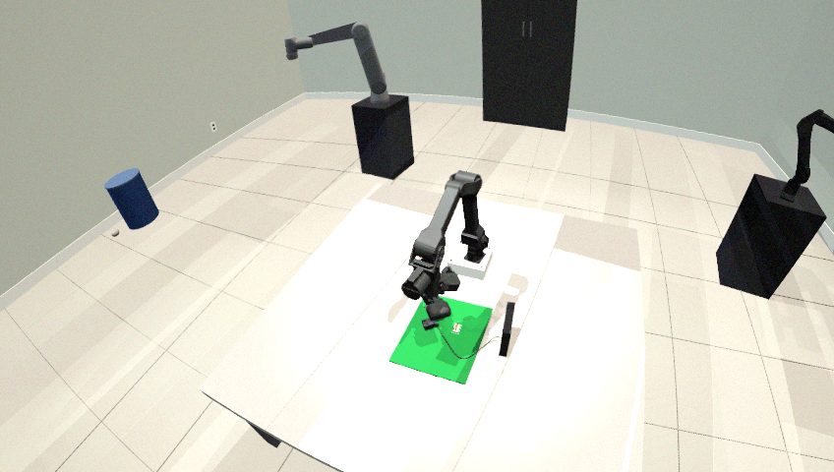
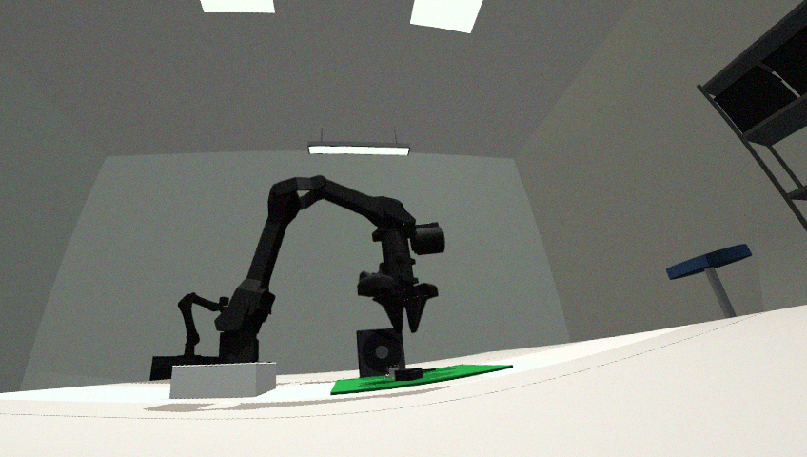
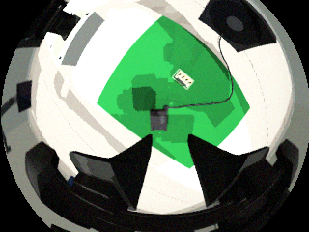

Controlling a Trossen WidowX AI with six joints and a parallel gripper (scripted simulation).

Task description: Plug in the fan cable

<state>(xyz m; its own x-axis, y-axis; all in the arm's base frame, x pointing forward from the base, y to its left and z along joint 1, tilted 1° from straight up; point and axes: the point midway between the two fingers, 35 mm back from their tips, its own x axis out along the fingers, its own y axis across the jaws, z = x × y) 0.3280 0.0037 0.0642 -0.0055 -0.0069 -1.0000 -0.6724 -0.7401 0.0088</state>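
Now: gripper tip 70 mm above the black plug, 20 mm to the left of it and 10 mm past it. The rest, counted from my gripper tip: fan 220 mm to the left, 60 mm behind, 30 mm below; white four-pin header 90 mm below, 70 mm to the left, 30 mm behind; green board 100 mm below, 40 mm to the left.
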